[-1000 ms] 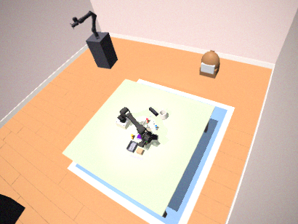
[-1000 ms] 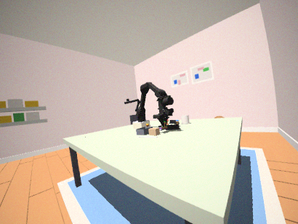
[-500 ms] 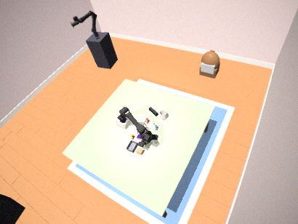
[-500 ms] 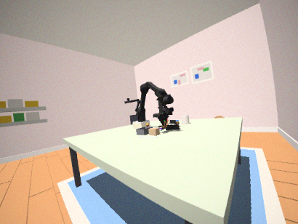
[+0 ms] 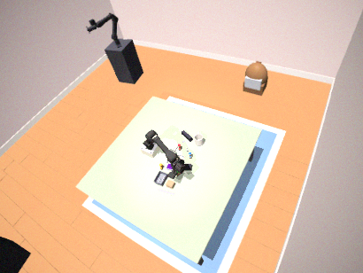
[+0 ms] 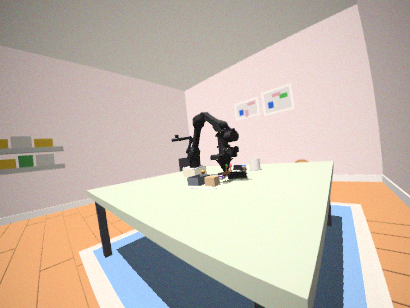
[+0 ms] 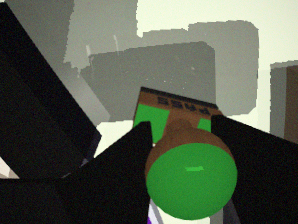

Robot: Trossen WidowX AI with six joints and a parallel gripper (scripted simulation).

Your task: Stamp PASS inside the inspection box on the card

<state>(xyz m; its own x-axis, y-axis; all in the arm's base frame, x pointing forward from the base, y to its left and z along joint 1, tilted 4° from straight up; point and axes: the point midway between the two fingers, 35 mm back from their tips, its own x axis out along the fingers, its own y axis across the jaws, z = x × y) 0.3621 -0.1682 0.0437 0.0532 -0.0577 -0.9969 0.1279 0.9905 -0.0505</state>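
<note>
Now: the purple ink pad 10 cm behind my gripper tip, 6 cm to the left of it and 5 cm below it. From my gripper tip the other things lie so: tan block 10 cm to the right, 3 cm below, 3 cm behind; dark block 10 cm to the left, 4 cm below, 2 cm ahead; green-knobbed stamp right at my gripper tip.
</note>
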